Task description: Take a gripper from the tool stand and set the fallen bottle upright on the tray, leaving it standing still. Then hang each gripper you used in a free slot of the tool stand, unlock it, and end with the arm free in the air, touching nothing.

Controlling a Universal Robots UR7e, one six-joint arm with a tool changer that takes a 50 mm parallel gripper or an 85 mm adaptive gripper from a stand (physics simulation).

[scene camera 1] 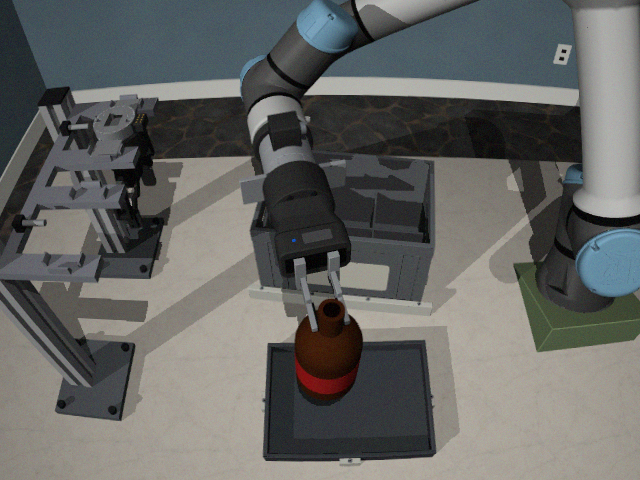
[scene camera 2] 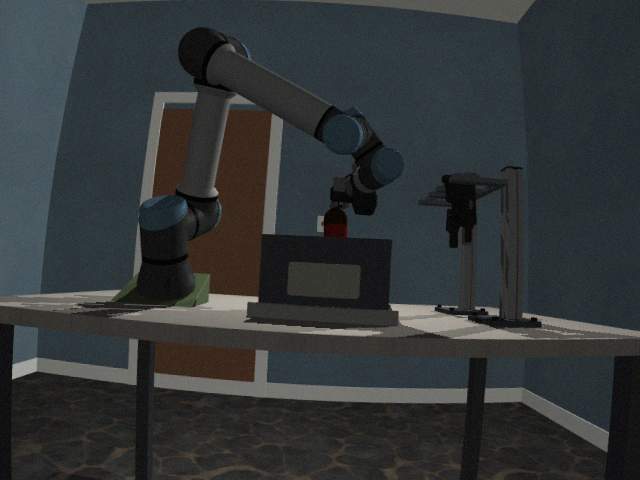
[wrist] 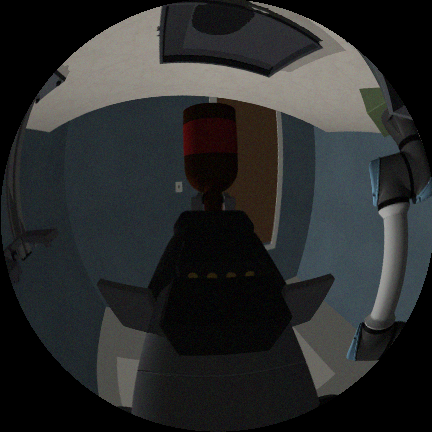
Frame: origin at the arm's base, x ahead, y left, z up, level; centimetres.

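Seen in the pictures: hand, its tool point: point(scene camera 1: 291, 173); arm's base, origin of its link: point(scene camera 1: 575, 288) point(scene camera 2: 166, 287).
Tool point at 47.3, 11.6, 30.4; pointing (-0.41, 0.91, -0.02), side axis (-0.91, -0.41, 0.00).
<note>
Offsets run from my tool point to a thing's top centre, as dx, dy, dz. "pt": to the spot under its first point.
The brown bottle with a red band {-7.6, +17.4, +0.0} point(scene camera 1: 327, 356) point(scene camera 2: 335, 225) point(wrist: 210, 145) is upright, neck up, in the air above the tray {pt -16.9, +14.4, -33.8} point(scene camera 1: 392, 413) point(wrist: 240, 49). Its shadow lies on the tray in the wrist view. My gripper point(scene camera 1: 330, 325) point(wrist: 213, 201), with thin grey fingers, is shut on the bottle's neck and reaches it from the bin side. The fingertips are hard to make out in scene camera 2. The tool stand point(scene camera 1: 47, 330) point(scene camera 2: 511, 248) is at the left in scene camera 1. A dark gripper point(scene camera 1: 135, 175) point(scene camera 2: 459, 206) hangs in its rear slot; slots nearer the front are free.
A tall grey divided bin {-4.9, -13.8, -16.8} point(scene camera 1: 408, 268) point(scene camera 2: 325, 248) stands behind the tray, under my wrist. The green base block point(scene camera 1: 573, 338) point(scene camera 2: 201, 290) point(wrist: 371, 102) carries the arm at the right in scene camera 1. The stand's arms jut toward the bin.
</note>
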